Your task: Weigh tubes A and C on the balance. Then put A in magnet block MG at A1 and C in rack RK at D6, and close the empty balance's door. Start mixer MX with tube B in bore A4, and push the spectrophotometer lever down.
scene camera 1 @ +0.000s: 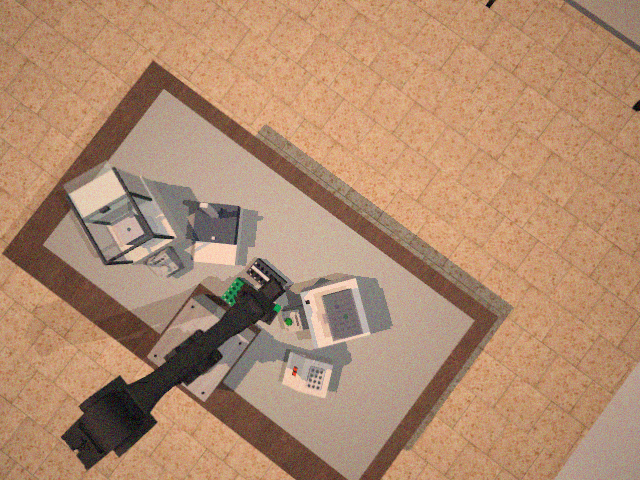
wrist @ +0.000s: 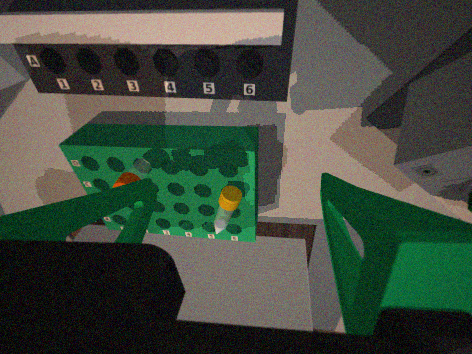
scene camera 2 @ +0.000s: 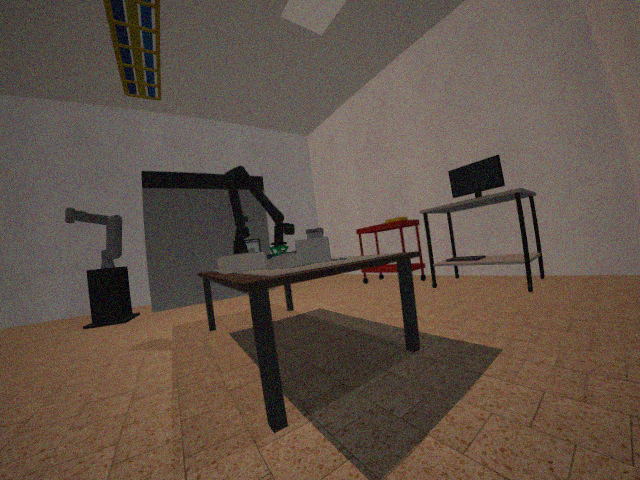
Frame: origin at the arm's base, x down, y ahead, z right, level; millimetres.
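Seen in the pictures: gripper, fingertip midpoint: (wrist: 232,185); arm's base at its link origin: (scene camera 2: 240,253).
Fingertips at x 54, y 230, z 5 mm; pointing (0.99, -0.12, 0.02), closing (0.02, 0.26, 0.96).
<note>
Offsets run from my fingertips to a thing's middle. "spot": to the spot under its first point.
A green rack {dx +32, dy -40, dz -46 mm} (scene camera 1: 232,292) (wrist: 165,135) with rows A to D stands below my gripper. In the wrist view an orange-capped tube {dx +16, dy -14, dz -61 mm} (wrist: 127,180) is at its left, partly behind the left finger. A yellow-capped tube {dx +12, dy -39, dz -3 mm} (wrist: 230,199) leans at its right, its pointed tip near column 5 of row A. Letters on the tubes cannot be read. A dark block {dx +23, dy +69, dz -50 mm} (wrist: 187,90) with bores A1 to A6 lies beyond the rack; the bores look empty. My gripper (wrist: 232,185) (scene camera 2: 278,250) is open and empty above the rack. The balance {spot: dx -162, dy -93, dz -539 mm} (scene camera 1: 105,193) stands at the table's far left in scene camera 1.
A dark-topped box {dx -4, dy +42, dz -272 mm} (scene camera 1: 214,253) stands near the balance, beside a small device {spot: dx -24, dy -146, dz -310 mm} (scene camera 1: 164,262). A large white instrument {dx -48, dy +137, dz +162 mm} (scene camera 1: 364,315), a small device with a green button {dx -17, dy +36, dz +112 mm} (scene camera 1: 288,321) and a block with many holes {dx +12, dy -37, dz +286 mm} (scene camera 1: 310,374) stand right of the arm. A grey base plate (scene camera 1: 180,320) lies beneath the arm.
</note>
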